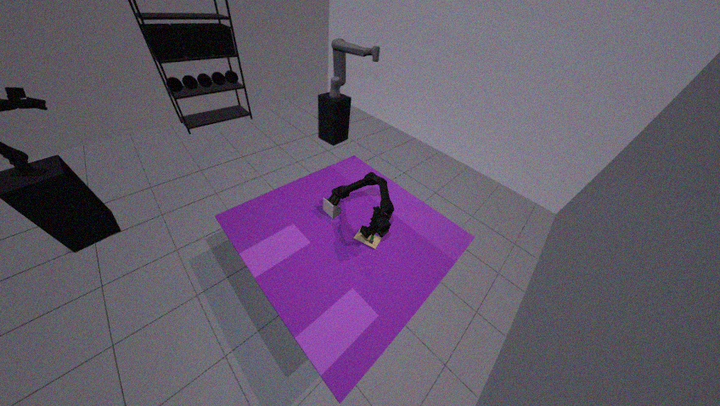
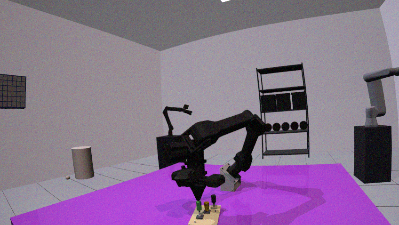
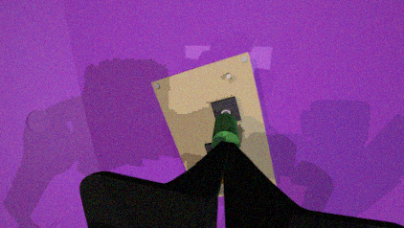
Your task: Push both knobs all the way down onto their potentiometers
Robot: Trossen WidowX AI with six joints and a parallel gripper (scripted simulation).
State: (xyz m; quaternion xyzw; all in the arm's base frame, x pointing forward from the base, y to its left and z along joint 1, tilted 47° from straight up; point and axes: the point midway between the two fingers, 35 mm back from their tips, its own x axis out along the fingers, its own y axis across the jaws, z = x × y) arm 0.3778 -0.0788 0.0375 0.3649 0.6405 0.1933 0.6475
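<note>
Now: gripper tip 20 mm above the green knob. Round my gripper tip: orange knob 40 mm below, 40 mm behind, 10 mm to the left.
</note>
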